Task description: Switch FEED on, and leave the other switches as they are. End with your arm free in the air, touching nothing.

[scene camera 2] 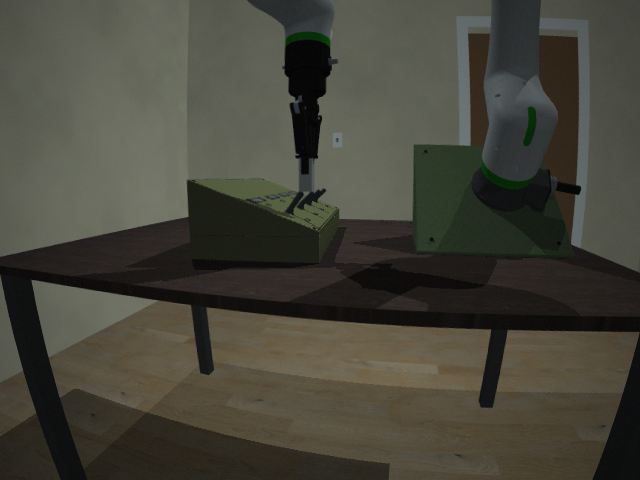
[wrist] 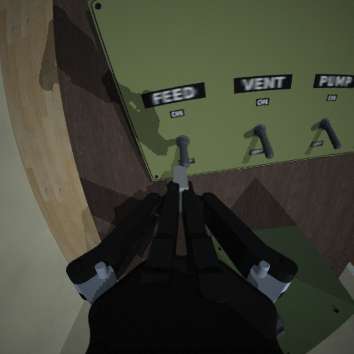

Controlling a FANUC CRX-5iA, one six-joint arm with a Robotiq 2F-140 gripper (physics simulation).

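Places are measured from the arm's base along level axes (x ahead, y left, z up), in centimetres.
Pixels of known places: gripper, fingertip midpoint: [scene camera 2: 306,191] [wrist: 179,175]; arm's base, link origin: [scene camera 2: 501,188].
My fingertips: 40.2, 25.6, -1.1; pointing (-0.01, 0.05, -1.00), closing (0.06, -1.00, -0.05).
For each thing: its top centre in the pictures, then the offset to it from my fingertips, as dx, dy, dz. "spot": a spot on its surface instead. Level surfaces: height alone.
- FEED switch, top centre: [wrist: 183,157] [scene camera 2: 295,190] +2.6, -0.3, +0.2
- VENT switch, surface spot: [wrist: 265,142] spot: +5.3, -11.8, -1.6
- PUMP switch, surface spot: [wrist: 331,134] spot: +8.1, -23.3, -1.8
- dark table, surface height: dz -13.0
The FEED switch [wrist: 184,152] [scene camera 2: 294,204] has a dark lever tilted toward its OFF label, looking a little steeper than the others in the scene view. The VENT switch [wrist: 265,142] and the PUMP switch [wrist: 331,134] have levers tilted toward OFF in the wrist view. My gripper [wrist: 179,175] [scene camera 2: 306,180] is shut and empty, pointing down, with its fingertips at the free end of the FEED lever, on the OFF side. Whether they touch it is hard to tell. Part of the FEED OFF label is hidden by the lever.
The switches stand on the sloping face of a green console [scene camera 2: 253,235] [wrist: 210,45] on the dark table [scene camera 2: 248,289]. A larger green panel [scene camera 2: 439,206] [wrist: 320,280] stands right of it in the scene view, behind the arm's lower joint [scene camera 2: 516,134].
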